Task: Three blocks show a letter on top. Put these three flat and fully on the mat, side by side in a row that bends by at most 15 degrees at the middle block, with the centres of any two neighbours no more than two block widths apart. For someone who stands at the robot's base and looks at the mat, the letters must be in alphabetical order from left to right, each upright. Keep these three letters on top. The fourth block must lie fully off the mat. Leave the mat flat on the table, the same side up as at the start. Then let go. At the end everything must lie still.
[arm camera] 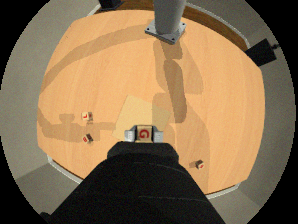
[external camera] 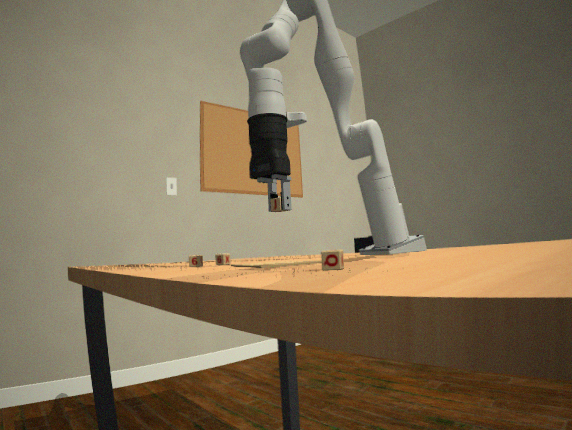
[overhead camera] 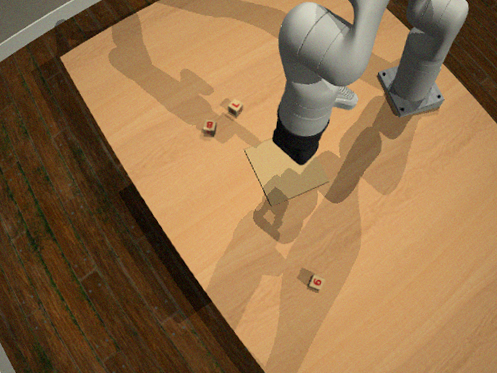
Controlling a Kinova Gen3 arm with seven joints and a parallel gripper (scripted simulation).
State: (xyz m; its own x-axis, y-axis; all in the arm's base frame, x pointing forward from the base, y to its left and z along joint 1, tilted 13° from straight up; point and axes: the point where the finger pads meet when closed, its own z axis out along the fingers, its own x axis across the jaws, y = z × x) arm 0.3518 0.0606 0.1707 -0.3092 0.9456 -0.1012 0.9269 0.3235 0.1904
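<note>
Now: the tan mat 1 cm ahead of my hand, 1 cm to the right of it and 12 cm below it. Also, from my hand: block marked B (12 cm ahead, 17 cm to the right, 11 cm below).
</note>
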